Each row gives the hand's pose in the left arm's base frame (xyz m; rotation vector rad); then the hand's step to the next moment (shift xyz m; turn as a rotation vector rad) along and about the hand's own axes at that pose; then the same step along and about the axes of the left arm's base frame.
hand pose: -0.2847 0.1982 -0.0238 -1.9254 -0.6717 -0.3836
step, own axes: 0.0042 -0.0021 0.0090 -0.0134 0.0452 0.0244
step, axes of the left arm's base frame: 0.0018 0.0100 -0.0001 0.0161 0.0034 -0.0505
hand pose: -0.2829 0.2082 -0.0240 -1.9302 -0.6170 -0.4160
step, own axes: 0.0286 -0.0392 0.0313 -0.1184 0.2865 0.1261
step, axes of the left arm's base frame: 0.0006 0.0487 0.0310 0.0746 -0.0124 -0.3260
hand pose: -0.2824 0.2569 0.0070 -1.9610 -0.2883 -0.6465
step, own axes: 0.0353 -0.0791 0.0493 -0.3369 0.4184 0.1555
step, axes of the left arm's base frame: 0.0080 0.0775 0.0622 -0.0359 -0.0309 -0.5572
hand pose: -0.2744 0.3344 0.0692 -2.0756 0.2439 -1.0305
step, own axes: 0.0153 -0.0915 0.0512 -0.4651 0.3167 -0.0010
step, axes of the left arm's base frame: 0.0330 0.0831 0.0569 -0.2519 0.0097 -0.5031
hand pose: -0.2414 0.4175 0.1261 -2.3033 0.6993 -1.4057
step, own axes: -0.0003 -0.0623 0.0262 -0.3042 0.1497 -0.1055
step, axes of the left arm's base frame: 0.0375 0.0521 0.0212 -0.2455 0.0489 -0.2518
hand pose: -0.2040 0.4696 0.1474 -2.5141 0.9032 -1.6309
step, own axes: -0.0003 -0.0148 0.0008 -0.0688 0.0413 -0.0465
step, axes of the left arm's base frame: 0.0074 0.0122 0.0040 -0.0780 0.0114 -0.0489
